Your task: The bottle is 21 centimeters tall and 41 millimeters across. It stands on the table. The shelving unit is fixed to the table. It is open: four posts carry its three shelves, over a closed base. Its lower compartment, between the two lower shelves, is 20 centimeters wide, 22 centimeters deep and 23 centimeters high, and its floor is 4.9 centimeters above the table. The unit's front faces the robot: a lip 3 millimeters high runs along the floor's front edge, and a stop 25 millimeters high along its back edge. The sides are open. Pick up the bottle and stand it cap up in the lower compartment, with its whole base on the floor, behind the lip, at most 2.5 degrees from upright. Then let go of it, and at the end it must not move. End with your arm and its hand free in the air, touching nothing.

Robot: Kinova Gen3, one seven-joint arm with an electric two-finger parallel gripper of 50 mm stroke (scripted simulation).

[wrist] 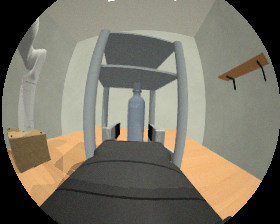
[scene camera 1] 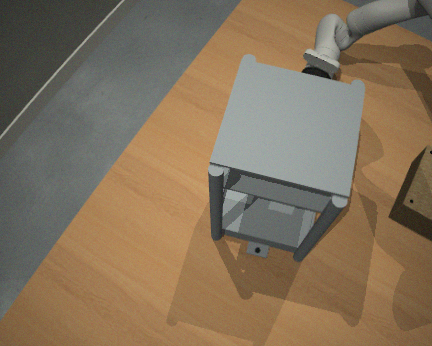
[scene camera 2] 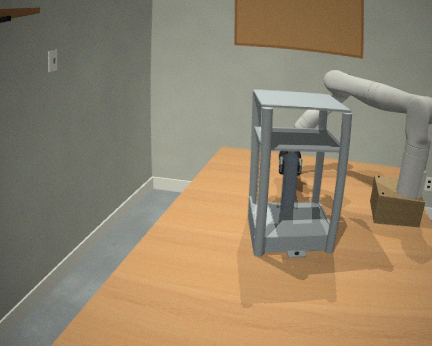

In view: my gripper (wrist: 134, 129), a bottle (scene camera 2: 290, 170) and a shelving unit (scene camera 2: 305, 228).
The bottle is seen too in the wrist view (wrist: 136, 106). The shelving unit is seen too in the wrist view (wrist: 122, 49).
